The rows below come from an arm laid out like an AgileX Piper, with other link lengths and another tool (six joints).
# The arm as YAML. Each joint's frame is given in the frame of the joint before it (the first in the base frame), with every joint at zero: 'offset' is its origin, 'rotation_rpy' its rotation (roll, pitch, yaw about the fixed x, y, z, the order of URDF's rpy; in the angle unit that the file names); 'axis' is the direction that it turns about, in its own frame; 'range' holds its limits. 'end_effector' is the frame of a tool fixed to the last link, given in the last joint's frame.
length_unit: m
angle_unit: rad
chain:
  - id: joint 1
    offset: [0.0, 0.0, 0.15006]
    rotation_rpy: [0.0, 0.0, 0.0]
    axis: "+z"
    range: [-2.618, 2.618]
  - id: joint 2
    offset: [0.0, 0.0, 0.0]
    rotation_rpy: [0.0, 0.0, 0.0]
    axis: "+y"
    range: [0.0, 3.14]
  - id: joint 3
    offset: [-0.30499, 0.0, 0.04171]
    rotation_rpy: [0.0, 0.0, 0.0]
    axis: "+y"
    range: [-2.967, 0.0]
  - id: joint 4
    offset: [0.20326, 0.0, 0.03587]
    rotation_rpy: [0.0, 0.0, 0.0]
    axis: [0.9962, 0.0, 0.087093]
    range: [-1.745, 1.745]
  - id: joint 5
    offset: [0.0, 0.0, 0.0]
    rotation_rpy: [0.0, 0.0, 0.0]
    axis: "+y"
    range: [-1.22, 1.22]
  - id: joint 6
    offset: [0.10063, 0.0, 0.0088]
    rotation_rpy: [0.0, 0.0, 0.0]
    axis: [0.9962, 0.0, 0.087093]
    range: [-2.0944, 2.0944]
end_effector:
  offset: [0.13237, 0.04, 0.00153]
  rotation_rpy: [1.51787, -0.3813, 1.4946]
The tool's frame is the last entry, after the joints.
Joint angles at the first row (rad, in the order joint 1, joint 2, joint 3, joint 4, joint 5, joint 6):
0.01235, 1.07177, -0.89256, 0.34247, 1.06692, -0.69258
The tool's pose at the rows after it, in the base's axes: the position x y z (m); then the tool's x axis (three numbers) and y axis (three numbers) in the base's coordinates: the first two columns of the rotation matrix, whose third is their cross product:
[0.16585 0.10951 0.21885 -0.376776 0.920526 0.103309 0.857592 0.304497 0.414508]
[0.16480 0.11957 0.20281 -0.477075 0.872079 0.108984 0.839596 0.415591 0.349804]
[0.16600 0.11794 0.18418 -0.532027 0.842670 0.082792 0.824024 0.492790 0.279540]
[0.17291 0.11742 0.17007 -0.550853 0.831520 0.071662 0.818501 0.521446 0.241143]
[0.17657 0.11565 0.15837 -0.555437 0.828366 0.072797 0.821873 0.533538 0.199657]
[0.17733 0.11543 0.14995 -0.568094 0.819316 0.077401 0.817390 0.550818 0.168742]
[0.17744 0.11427 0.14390 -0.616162 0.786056 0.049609 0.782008 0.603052 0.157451]
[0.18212 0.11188 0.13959 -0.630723 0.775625 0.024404 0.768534 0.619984 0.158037]
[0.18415 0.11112 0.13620 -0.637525 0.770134 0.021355 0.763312 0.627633 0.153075]
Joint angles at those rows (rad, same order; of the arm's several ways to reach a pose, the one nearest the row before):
0.06355, 1.18129, -0.91573, 0.37133, 1.06694, -0.82726
0.13350, 1.27568, -0.92276, 0.36932, 1.06463, -0.88260
0.18367, 1.35377, -0.92276, 0.31909, 1.04886, -0.89296
0.20335, 1.41839, -0.92274, 0.29694, 1.01743, -0.89936
0.20764, 1.47231, -0.92276, 0.28281, 1.00333, -0.90150
0.21493, 1.51160, -0.92275, 0.27632, 0.99681, -0.91108
0.24558, 1.52976, -0.92277, 0.24555, 0.98175, -0.92855
0.25469, 1.54193, -0.92275, 0.22249, 0.95851, -0.93045
0.25470, 1.55616, -0.92276, 0.21898, 0.94896, -0.93948

